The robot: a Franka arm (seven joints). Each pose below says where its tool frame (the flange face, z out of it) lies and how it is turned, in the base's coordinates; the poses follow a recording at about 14 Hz.
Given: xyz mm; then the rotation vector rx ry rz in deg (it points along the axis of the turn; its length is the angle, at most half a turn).
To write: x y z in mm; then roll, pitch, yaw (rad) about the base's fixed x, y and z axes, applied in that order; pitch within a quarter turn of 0, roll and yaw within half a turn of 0. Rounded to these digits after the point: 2 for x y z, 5 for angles.
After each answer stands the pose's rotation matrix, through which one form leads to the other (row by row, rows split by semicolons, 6 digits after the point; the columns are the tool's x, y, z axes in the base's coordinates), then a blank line. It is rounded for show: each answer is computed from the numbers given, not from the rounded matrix.
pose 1, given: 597.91, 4.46, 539.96, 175.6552, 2.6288, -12.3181
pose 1, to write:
597.91, 4.46, 539.96, 3.07524, 0.14085, 0.02525
0.989781 0.034494 -0.138361; 0.024994 -0.997247 -0.069819; -0.140388 0.065647 -0.987918

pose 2, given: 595.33, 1.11, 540.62, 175.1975, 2.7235, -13.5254
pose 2, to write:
595.33, 1.11, 540.62, 3.06899, 0.15501, 0.02545
0.987690 0.036573 -0.152087; 0.025139 -0.996757 -0.076437; -0.154389 0.071673 -0.985407

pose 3, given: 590.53, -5.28, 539.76, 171.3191, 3.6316, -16.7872
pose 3, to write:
590.53, -5.28, 539.76, 3.00727, 0.19727, 0.02908
0.980191 0.055048 -0.190252; 0.028509 -0.989810 -0.139512; -0.195994 0.131325 -0.971772

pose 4, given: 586.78, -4.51, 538.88, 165.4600, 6.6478, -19.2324
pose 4, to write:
586.78, -4.51, 538.88, 2.91418, 0.23733, 0.05308
0.970600 0.104625 -0.216771; 0.051570 -0.970068 -0.237296; -0.235109 0.219140 -0.946943

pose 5, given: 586.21, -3.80, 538.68, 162.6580, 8.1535, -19.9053
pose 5, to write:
586.21, -3.80, 538.68, 2.86955, 0.25223, 0.06547
0.966284 0.129928 -0.222292; 0.063350 -0.956773 -0.283851; -0.249563 0.260199 -0.932746

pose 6, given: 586.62, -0.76, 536.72, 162.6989, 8.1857, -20.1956
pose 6, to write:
586.62, -0.76, 536.72, 2.87098, 0.25564, 0.06555
0.965424 0.130570 -0.225629; 0.063374 -0.957110 -0.282710; -0.252865 0.258636 -0.932291

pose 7, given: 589.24, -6.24, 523.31, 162.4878, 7.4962, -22.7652
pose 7, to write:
589.24, -6.24, 523.31, 2.87133, 0.28534, 0.05315
0.958212 0.126239 -0.256699; 0.050975 -0.958348 -0.281016; -0.281482 0.256188 -0.924735

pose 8, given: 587.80, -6.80, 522.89, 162.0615, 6.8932, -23.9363
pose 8, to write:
587.80, -6.80, 522.89, 2.86497, 0.29902, 0.04309
0.954740 0.121814 -0.271353; 0.041163 -0.957625 -0.285061; -0.294579 0.260989 -0.919297

